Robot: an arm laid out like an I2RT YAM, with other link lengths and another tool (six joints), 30 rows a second.
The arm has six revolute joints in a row. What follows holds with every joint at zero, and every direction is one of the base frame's. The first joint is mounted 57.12 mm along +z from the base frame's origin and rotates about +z. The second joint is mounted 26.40 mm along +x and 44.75 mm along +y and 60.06 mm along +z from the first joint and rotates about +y. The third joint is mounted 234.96 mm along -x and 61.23 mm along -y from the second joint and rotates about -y. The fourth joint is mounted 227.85 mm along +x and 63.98 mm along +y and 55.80 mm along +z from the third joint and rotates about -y. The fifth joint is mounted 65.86 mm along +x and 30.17 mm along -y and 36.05 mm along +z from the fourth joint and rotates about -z. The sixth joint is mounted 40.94 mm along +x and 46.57 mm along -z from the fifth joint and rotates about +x. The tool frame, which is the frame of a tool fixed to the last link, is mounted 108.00 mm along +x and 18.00 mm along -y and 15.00 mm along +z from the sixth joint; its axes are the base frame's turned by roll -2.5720, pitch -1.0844 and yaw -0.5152 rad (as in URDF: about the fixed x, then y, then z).
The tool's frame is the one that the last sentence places.
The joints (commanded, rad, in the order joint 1, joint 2, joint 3, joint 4, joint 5, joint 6), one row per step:
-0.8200, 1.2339, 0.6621, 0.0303, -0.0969, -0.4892
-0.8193, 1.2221, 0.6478, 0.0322, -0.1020, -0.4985
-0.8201, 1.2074, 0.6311, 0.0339, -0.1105, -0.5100
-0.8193, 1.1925, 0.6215, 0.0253, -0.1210, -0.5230
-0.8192, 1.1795, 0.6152, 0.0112, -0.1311, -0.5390
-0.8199, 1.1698, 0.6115, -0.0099, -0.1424, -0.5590
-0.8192, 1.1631, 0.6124, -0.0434, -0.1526, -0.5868
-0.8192, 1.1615, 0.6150, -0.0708, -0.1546, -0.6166
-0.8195, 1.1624, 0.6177, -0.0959, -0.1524, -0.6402
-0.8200, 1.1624, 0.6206, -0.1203, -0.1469, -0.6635
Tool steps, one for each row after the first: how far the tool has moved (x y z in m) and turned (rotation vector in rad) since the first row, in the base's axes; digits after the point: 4 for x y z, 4 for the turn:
-0.0011, 0.0029, -0.0015, -0.0039, 0.0037, 0.0098
-0.0025, 0.0063, -0.0031, -0.0082, 0.0070, 0.0222
-0.0032, 0.0101, -0.0036, -0.0107, 0.0123, 0.0387
-0.0040, 0.0137, -0.0045, -0.0124, 0.0219, 0.0557
-0.0048, 0.0174, -0.0067, -0.0104, 0.0381, 0.0753
-0.0057, 0.0218, -0.0101, -0.0058, 0.0654, 0.0998
-0.0068, 0.0244, -0.0133, -0.0070, 0.0950, 0.1182
-0.0083, 0.0262, -0.0169, -0.0053, 0.1231, 0.1300
-0.0102, 0.0275, -0.0200, -0.0056, 0.1513, 0.1391

